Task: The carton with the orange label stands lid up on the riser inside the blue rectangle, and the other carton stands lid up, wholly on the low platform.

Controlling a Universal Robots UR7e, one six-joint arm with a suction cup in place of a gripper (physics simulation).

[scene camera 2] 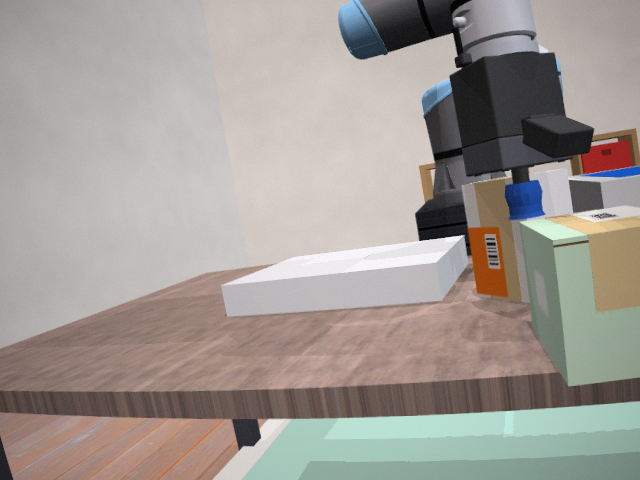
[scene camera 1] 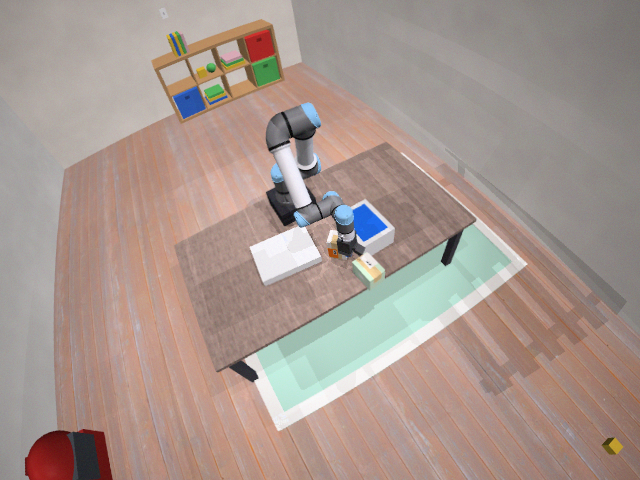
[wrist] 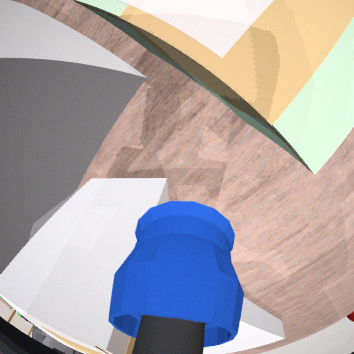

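Observation:
The carton with the orange label (scene camera 1: 333, 248) (scene camera 2: 491, 253) (wrist: 75, 240) stands upright on the table between the low platform (scene camera 1: 285, 260) (scene camera 2: 330, 289) and the riser (scene camera 1: 381, 241) (scene camera 2: 615, 191) (wrist: 50, 125). The other carton (scene camera 1: 368, 273) (scene camera 2: 578, 335) (wrist: 310, 125), pale green with tan tape, stands at the table's front edge. The blue rectangle (scene camera 1: 367, 222) (scene camera 2: 615, 172) is on the riser's top. My suction cup (scene camera 1: 346, 256) (scene camera 2: 526, 201) (wrist: 185, 222) points down between the cartons, its rim below the orange-label carton's lid in the second scene view. No carton hangs from it; side contact is unclear.
The wooden table (scene camera 1: 222, 310) (scene camera 2: 310, 351) carries the arm's black base (scene camera 1: 281, 206) behind the platform. The orange-label carton is close to the cup, and the green carton is close on the front side. A shelf unit (scene camera 1: 222, 38) stands at the far wall.

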